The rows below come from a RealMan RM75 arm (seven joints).
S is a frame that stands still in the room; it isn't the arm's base.
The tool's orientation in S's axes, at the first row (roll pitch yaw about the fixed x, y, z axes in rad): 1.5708, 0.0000, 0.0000
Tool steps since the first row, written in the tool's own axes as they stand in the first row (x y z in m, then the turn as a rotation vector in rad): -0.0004, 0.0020, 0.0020, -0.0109, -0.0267, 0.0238; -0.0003, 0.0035, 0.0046, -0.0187, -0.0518, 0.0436; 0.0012, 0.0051, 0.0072, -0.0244, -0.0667, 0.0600; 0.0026, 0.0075, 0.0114, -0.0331, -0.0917, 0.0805; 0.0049, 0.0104, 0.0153, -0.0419, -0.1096, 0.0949; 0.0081, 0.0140, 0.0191, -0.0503, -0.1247, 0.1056; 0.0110, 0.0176, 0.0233, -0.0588, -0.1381, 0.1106; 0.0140, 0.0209, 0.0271, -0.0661, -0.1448, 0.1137; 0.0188, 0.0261, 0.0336, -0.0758, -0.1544, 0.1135; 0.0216, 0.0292, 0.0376, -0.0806, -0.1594, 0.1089; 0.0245, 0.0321, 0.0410, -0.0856, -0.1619, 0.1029; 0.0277, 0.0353, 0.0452, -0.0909, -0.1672, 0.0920
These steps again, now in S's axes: -0.0004, -0.0020, 0.0020, -0.0109, -0.0238, -0.0267; -0.0003, -0.0046, 0.0035, -0.0187, -0.0436, -0.0518; 0.0012, -0.0072, 0.0051, -0.0244, -0.0600, -0.0667; 0.0026, -0.0114, 0.0075, -0.0331, -0.0805, -0.0917; 0.0049, -0.0153, 0.0104, -0.0419, -0.0949, -0.1096; 0.0081, -0.0191, 0.0140, -0.0503, -0.1056, -0.1247; 0.0110, -0.0233, 0.0176, -0.0588, -0.1106, -0.1381; 0.0140, -0.0271, 0.0209, -0.0661, -0.1137, -0.1448; 0.0188, -0.0336, 0.0261, -0.0758, -0.1135, -0.1544; 0.0216, -0.0376, 0.0292, -0.0806, -0.1089, -0.1594; 0.0245, -0.0410, 0.0321, -0.0856, -0.1029, -0.1619; 0.0277, -0.0452, 0.0353, -0.0909, -0.0920, -0.1672
